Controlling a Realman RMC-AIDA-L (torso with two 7-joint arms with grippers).
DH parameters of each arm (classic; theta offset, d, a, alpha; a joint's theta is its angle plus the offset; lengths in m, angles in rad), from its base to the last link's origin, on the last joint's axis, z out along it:
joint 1: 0 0.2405 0 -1.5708
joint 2: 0 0 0 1.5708
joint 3: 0 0.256 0 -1.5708
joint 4: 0 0 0 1.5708
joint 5: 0 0.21 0 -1.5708
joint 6: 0 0 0 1.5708
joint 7: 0 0.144 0 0
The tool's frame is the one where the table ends.
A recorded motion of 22 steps. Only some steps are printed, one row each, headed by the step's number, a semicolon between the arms.
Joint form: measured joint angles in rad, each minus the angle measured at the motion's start. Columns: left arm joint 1, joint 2, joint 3, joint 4, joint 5, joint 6, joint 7; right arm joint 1, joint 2, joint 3, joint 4, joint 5, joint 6, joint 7.
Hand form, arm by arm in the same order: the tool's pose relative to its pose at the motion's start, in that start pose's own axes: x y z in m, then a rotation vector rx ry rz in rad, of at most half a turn. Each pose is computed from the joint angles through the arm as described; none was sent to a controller.
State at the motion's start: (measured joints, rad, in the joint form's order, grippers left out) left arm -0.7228 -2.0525 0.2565 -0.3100 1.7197 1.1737 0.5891; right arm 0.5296 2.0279 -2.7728 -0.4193 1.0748 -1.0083 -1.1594
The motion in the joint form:
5: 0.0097 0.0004 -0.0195 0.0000 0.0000 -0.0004 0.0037; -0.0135 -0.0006 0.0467 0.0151 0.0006 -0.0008 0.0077
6: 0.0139 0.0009 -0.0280 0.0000 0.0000 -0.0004 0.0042; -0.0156 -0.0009 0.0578 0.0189 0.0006 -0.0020 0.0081
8: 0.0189 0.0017 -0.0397 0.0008 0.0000 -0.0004 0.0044; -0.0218 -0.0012 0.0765 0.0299 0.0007 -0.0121 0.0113
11: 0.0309 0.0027 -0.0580 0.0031 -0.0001 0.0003 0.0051; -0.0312 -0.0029 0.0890 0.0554 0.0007 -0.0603 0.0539
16: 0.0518 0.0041 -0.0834 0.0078 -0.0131 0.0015 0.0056; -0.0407 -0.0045 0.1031 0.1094 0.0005 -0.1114 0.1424
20: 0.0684 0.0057 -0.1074 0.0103 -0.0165 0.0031 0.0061; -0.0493 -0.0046 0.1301 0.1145 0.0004 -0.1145 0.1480
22: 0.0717 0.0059 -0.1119 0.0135 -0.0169 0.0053 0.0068; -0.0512 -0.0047 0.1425 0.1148 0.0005 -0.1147 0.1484
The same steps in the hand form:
5: -0.0021 -0.0012 -0.0020 0.0184 -0.0134 -0.0078; 0.0121 -0.0041 -0.0032 0.0239 0.0521 0.0165
6: -0.0031 -0.0018 -0.0029 0.0266 -0.0193 -0.0120; 0.0149 -0.0054 -0.0038 0.0307 0.0633 0.0182
8: -0.0045 -0.0031 -0.0040 0.0380 -0.0271 -0.0169; 0.0207 -0.0080 -0.0062 0.0475 0.0841 0.0210
11: -0.0075 -0.0043 -0.0072 0.0568 -0.0426 -0.0257; 0.0285 -0.0140 -0.0122 0.0911 0.0958 0.0478
16: -0.0136 -0.0069 -0.0134 0.0934 -0.0749 -0.0439; 0.0430 -0.0202 -0.0220 0.1326 0.1192 0.0983
20: -0.0178 -0.0086 -0.0184 0.1209 -0.0975 -0.0571; 0.0487 -0.0222 -0.0253 0.1501 0.1459 0.1100
22: -0.0189 -0.0095 -0.0196 0.1275 -0.1014 -0.0564; 0.0506 -0.0234 -0.0259 0.1583 0.1559 0.1141

